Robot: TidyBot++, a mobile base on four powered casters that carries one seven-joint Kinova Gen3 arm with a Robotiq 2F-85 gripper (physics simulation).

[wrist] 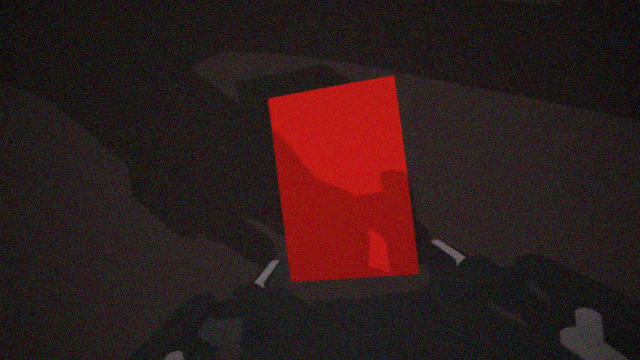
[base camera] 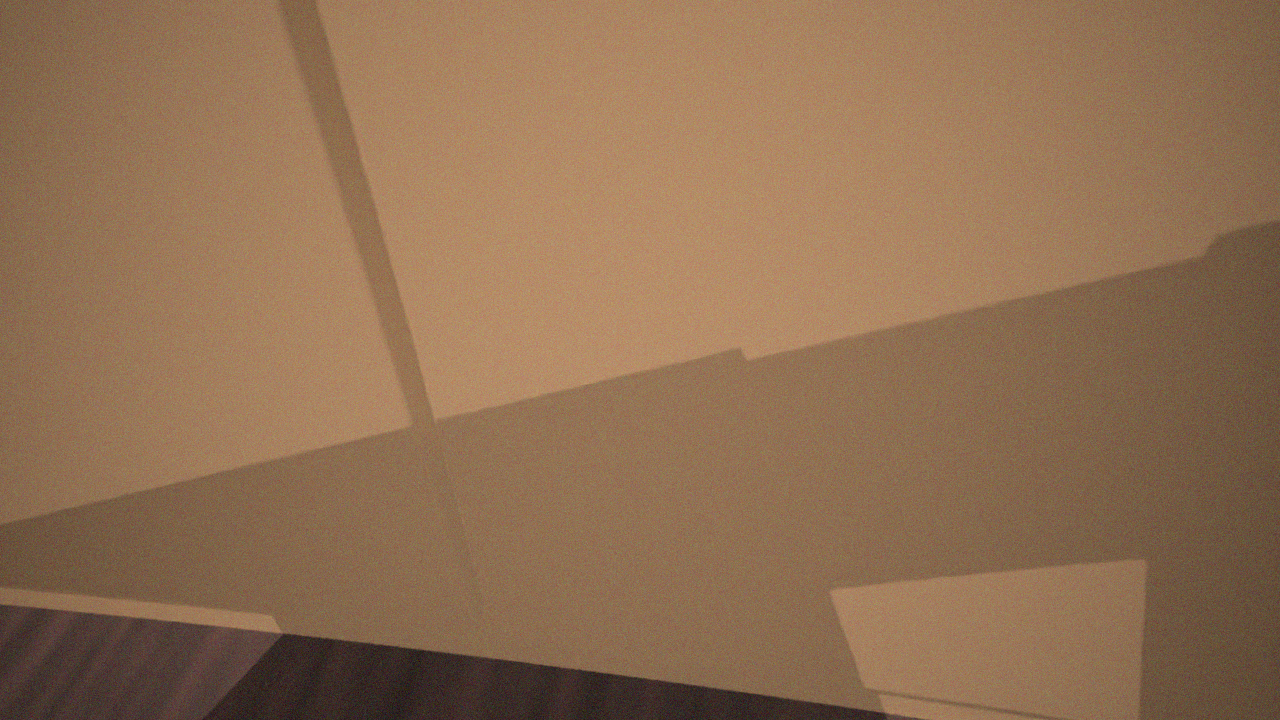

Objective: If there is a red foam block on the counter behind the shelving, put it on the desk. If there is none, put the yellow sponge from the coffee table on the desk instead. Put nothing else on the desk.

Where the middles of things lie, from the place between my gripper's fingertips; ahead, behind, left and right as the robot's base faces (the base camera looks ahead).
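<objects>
Red foam block (wrist: 339,151) in sight, my gripper 1 cm below it and 5 cm to the left of it.
</objects>
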